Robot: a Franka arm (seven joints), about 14 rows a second.
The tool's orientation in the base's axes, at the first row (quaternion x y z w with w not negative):
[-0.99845, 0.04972, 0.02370, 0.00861]
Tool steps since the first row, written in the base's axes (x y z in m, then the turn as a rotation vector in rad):
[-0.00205, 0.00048, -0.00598, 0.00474, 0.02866, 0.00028]
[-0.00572, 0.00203, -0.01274, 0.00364, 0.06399, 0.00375]
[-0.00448, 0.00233, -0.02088, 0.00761, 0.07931, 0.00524]
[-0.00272, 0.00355, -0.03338, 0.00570, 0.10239, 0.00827]
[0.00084, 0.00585, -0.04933, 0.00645, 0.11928, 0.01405]
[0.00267, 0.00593, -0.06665, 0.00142, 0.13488, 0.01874]
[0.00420, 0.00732, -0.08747, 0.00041, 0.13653, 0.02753]
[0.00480, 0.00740, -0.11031, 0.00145, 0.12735, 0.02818]
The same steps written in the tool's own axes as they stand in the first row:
[-0.00180, -0.00018, 0.00608, 0.00186, -0.02899, 0.00006]
[-0.00527, -0.00126, 0.01303, -0.00289, -0.06408, -0.00266]
[-0.00368, -0.00156, 0.02111, -0.00053, -0.07974, -0.00404]
[-0.00145, -0.00277, 0.03353, -0.00486, -0.10256, -0.00652]
[0.00263, -0.00517, 0.04934, -0.00606, -0.11952, -0.01200]
[0.00528, -0.00518, 0.06656, -0.01283, -0.13461, -0.01615]
[0.00767, -0.00640, 0.08731, -0.01442, -0.13628, -0.02484]
[0.00935, -0.00620, 0.11009, -0.01251, -0.12726, -0.02572]

